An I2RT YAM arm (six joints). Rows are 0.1 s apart.
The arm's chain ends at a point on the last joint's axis. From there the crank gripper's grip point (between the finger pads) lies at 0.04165 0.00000 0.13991 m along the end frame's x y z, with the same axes.
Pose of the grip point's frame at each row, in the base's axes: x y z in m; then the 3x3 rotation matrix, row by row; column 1 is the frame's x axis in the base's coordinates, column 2 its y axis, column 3 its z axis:
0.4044, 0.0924, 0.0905; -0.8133, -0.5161, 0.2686; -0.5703, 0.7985, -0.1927; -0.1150, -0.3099, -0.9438
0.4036, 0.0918, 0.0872; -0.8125, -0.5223, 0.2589; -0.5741, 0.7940, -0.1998; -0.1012, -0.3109, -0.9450
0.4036, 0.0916, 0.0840; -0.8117, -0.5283, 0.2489; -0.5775, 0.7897, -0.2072; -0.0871, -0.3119, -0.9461
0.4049, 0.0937, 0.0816; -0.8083, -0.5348, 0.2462; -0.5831, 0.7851, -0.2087; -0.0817, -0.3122, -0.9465
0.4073, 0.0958, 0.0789; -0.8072, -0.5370, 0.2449; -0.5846, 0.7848, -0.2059; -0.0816, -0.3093, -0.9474
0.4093, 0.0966, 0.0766; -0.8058, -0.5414, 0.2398; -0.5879, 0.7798, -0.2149; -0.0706, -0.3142, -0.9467
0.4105, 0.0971, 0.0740; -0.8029, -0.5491, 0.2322; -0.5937, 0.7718, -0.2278; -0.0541, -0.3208, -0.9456
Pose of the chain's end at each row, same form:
0.4007, 0.1431, 0.2273; -0.8133, -0.5161, 0.2686; -0.5703, 0.7985, -0.1927; -0.1150, -0.3099, -0.9438
0.4012, 0.1437, 0.2236; -0.8125, -0.5223, 0.2589; -0.5741, 0.7940, -0.1998; -0.1012, -0.3109, -0.9450
0.4026, 0.1446, 0.2200; -0.8117, -0.5283, 0.2489; -0.5775, 0.7897, -0.2072; -0.0871, -0.3119, -0.9461
0.4041, 0.1472, 0.2174; -0.8083, -0.5348, 0.2462; -0.5831, 0.7851, -0.2087; -0.0817, -0.3122, -0.9465
0.4067, 0.1490, 0.2148; -0.8072, -0.5370, 0.2449; -0.5846, 0.7848, -0.2059; -0.0816, -0.3093, -0.9474
0.4093, 0.1512, 0.2120; -0.8058, -0.5414, 0.2398; -0.5879, 0.7798, -0.2149; -0.0706, -0.3142, -0.9467
0.4115, 0.1537, 0.2086; -0.8029, -0.5491, 0.2322; -0.5937, 0.7718, -0.2278; -0.0541, -0.3208, -0.9456

